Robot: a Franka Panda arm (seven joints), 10 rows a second.
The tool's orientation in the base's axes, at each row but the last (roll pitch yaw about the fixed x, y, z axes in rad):
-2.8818 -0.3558 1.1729
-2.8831 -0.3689 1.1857
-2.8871 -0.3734 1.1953
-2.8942 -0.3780 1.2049
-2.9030 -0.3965 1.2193
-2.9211 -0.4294 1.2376
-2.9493 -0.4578 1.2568
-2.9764 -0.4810 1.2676
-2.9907 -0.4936 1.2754
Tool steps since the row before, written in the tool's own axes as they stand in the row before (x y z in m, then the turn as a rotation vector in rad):
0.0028 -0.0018 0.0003 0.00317 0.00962 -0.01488
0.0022 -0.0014 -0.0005 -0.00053 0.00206 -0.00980
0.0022 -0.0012 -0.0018 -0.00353 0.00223 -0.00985
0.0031 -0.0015 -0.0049 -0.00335 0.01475 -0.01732
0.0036 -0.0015 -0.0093 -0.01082 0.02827 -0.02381
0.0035 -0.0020 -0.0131 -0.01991 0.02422 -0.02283
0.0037 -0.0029 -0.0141 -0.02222 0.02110 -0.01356
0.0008 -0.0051 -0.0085 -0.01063 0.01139 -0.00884
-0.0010 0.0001 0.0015 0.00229 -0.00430 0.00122
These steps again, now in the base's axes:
-0.0007 0.0031 0.0011 0.01164 -0.00617 0.01227
-0.0005 0.0021 0.0016 0.00277 -0.00514 0.00815
-0.0002 0.0015 0.0027 0.00191 -0.00780 0.00707
0.0001 0.0010 0.0059 0.01446 -0.01408 0.01101
0.0006 -0.0005 0.0101 0.02545 -0.02673 0.01100
0.0001 -0.0025 0.0135 0.01882 -0.03315 0.00715
-0.0011 -0.0028 0.0145 0.01474 -0.03005 -0.00150
-0.0045 -0.0023 0.0085 0.00835 -0.01581 0.00115
-0.0002 -0.0001 -0.0018 -0.00358 0.00347 0.00059

